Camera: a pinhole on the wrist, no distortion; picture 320 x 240 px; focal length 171.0 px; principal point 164.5 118.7 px. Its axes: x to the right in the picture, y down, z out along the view. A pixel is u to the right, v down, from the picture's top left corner.
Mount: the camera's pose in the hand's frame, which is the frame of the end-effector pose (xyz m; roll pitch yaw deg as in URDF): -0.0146 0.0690 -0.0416 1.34 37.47 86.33
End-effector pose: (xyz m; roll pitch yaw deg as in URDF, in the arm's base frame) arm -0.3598 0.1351 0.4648 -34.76 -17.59 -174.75
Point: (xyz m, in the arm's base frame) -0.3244 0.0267 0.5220
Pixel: 10 110
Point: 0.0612 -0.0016 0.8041
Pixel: outside the picture
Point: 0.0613 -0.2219 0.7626
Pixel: 36 219
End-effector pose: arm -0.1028 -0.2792 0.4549 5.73 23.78 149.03
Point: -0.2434 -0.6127 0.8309
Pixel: 182 202
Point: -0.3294 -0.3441 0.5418
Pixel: 162 27
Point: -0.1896 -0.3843 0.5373
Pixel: 152 129
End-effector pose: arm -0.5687 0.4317 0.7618 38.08 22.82 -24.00
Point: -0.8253 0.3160 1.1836
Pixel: outside the picture
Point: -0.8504 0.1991 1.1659
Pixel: outside the picture
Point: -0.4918 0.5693 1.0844
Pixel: 209 190
